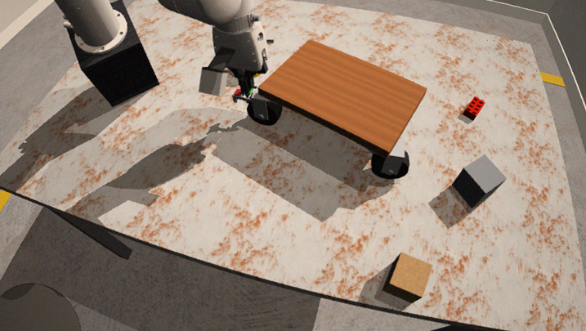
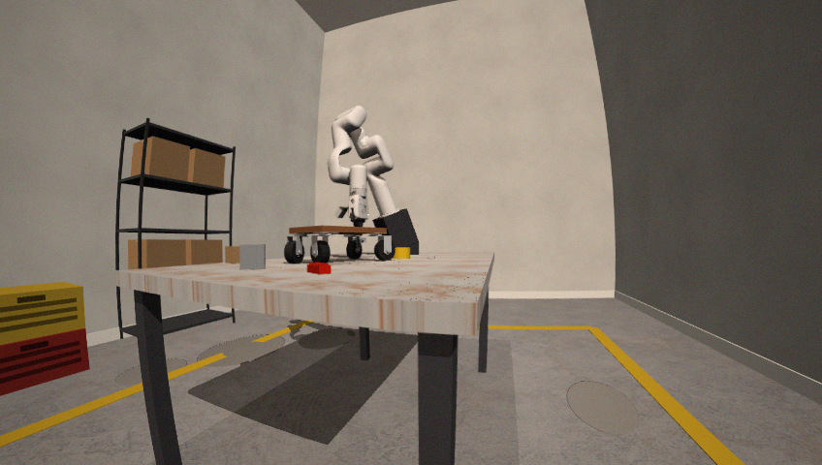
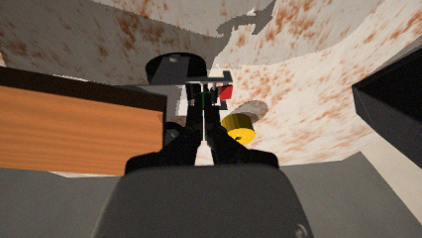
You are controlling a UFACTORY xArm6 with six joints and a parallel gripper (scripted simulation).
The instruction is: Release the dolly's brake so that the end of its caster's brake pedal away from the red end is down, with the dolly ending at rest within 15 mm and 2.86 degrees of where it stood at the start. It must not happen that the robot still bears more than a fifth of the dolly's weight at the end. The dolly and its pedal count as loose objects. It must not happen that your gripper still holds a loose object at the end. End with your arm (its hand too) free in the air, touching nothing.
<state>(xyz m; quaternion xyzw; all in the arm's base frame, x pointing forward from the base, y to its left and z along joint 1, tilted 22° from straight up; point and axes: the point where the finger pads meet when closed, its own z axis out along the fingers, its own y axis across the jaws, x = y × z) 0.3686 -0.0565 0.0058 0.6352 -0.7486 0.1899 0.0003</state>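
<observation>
Right now my hand is 40 mm above the brake pedal and 10 mm past it. Also, from my hand: grey cube: 510 mm ahead, 150 mm to the right, 80 mm below; then yellow ring: 180 mm to the left, 100 mm below, 50 mm behind; then tan cube: 360 mm to the right, 350 mm ahead, 90 mm below.
</observation>
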